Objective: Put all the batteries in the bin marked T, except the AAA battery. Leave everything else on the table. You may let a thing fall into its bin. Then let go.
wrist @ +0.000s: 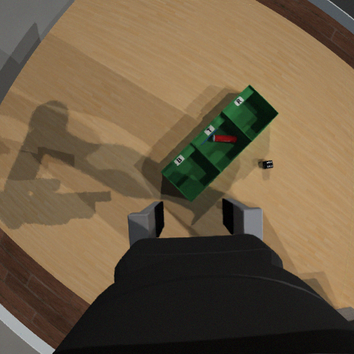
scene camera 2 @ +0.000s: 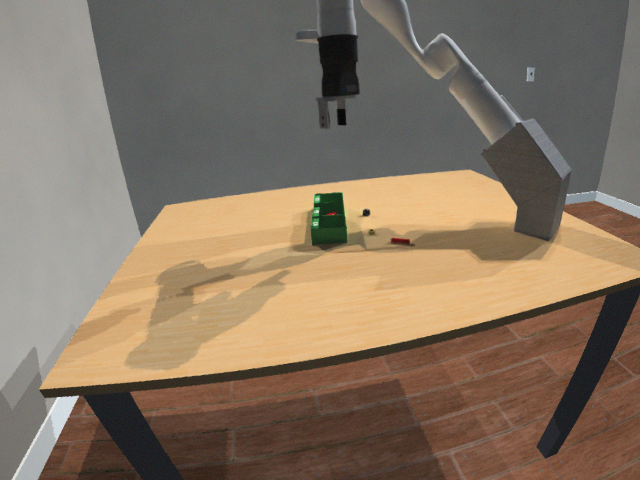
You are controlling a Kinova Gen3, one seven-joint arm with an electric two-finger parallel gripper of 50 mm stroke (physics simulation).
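Places are measured from the arm's base along level axes (x ahead, y left, z up), in centimetres.
Pixels of known places: gripper, fingertip midpoint: (scene camera 2: 334, 126); arm's base, link origin: (scene camera 2: 507, 135).
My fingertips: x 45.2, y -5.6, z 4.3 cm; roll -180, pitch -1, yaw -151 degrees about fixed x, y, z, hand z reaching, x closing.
Note:
For each thing: its middle in the pictures, then the offset to it from my fingertips. Level surfaces: height alone.
- green bin box, body centre: (scene camera 2: 329, 215) dx -1.3, dy -11.8, dz -24.6 cm
- red battery, body centre: (scene camera 2: 329, 216) dx -1.8, dy -13.2, dz -25.5 cm
- red cylinder, body centre: (scene camera 2: 400, 240) dx -12.2, dy +7.0, dz -26.4 cm
- black die, body centre: (scene camera 2: 366, 212) dx -12.7, dy -12.7, dz -26.1 cm
- small yellowish thing, body centre: (scene camera 2: 371, 231) dx -8.6, dy -0.7, dz -26.5 cm
- table, surface height: dz -26.9 cm
The green bin box (scene camera 2: 328, 236) has three compartments marked R, T and B. In the middle one, the T bin (wrist: 220, 155), lies a red battery (scene camera 2: 331, 213) (wrist: 226, 139) with a pale end; a thin blue thing (wrist: 205, 141) shows beside it, too small to name. Another red cylinder (scene camera 2: 400, 240) lies on the table to the right of the box in the scene view; its size marking cannot be read, and it does not show in the wrist view. My gripper (scene camera 2: 332, 124) (wrist: 192, 212) is open and empty, high above the table near the B end of the box.
A black die (scene camera 2: 366, 212) (wrist: 268, 164) with white dots lies beside the box. A small yellowish thing (scene camera 2: 371, 231), perhaps a nut, lies between the box and the red cylinder. The arm's base stands at the right of the table (scene camera 2: 330, 304) in the scene view.

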